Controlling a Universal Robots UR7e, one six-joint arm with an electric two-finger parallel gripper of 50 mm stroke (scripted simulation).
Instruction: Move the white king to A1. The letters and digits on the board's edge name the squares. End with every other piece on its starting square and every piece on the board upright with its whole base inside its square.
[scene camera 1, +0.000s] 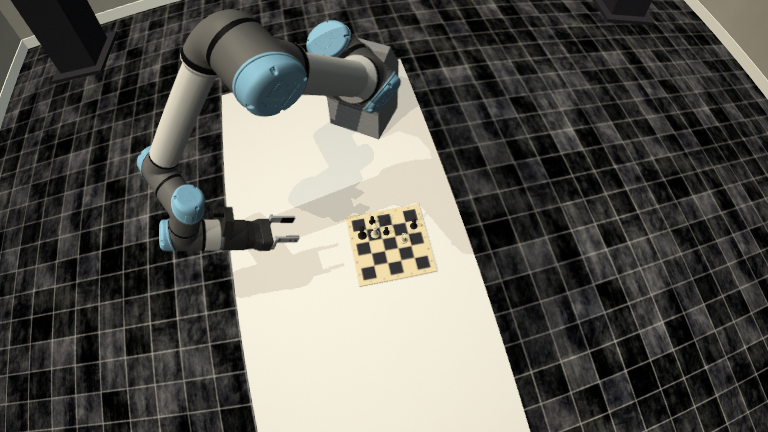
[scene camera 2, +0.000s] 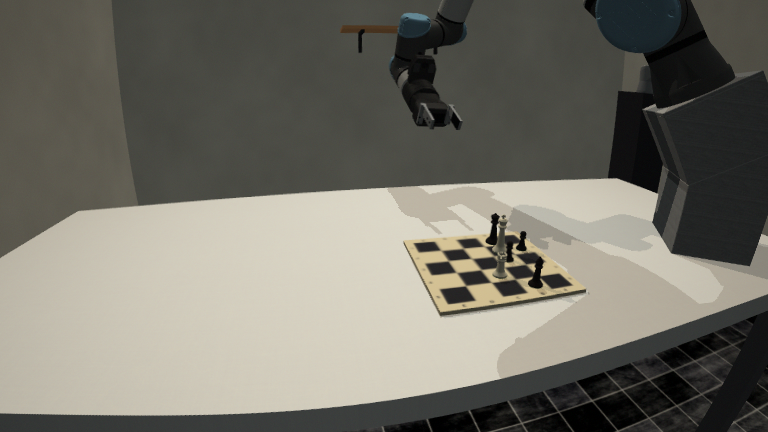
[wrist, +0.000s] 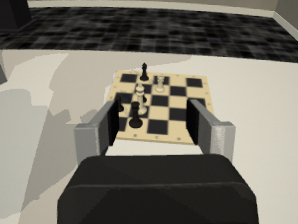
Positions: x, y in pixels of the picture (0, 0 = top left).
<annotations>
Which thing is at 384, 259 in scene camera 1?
A chessboard.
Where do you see my gripper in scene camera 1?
296, 229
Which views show the chessboard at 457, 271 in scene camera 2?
Scene camera 1, scene camera 2 and the wrist view: all of them.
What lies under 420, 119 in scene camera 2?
My gripper.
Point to my gripper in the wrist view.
152, 114
</annotations>
